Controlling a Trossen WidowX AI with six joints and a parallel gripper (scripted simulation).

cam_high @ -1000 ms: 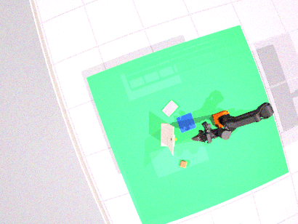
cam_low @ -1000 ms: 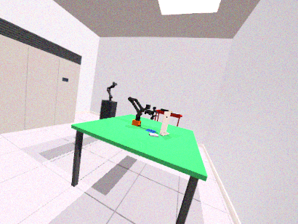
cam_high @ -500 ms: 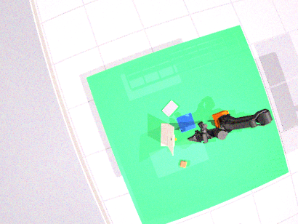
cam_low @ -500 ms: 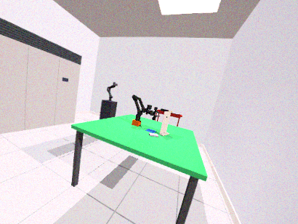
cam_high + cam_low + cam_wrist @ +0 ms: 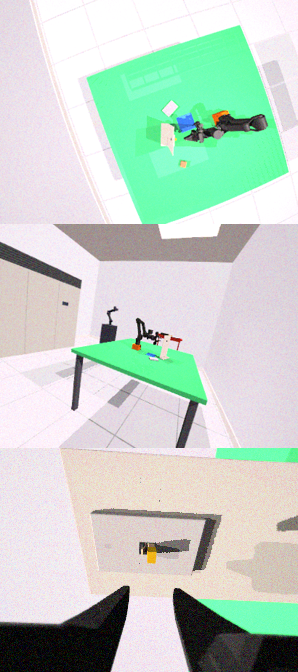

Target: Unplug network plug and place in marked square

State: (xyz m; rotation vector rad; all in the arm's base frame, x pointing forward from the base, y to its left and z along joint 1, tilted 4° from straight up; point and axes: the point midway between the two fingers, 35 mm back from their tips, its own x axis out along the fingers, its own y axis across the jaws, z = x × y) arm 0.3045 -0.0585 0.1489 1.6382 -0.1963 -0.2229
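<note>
Right now my gripper tip is 6 cm short of the yellow network plug and 3 cm to the left of it. Round my gripper tip: flat white tile 22 cm below, 20 cm to the right, 4 cm behind; blue marked square 23 cm below, 10 cm behind, 5 cm to the right; upright panel 9 cm below, 8 cm ahead, 4 cm to the right.
</note>
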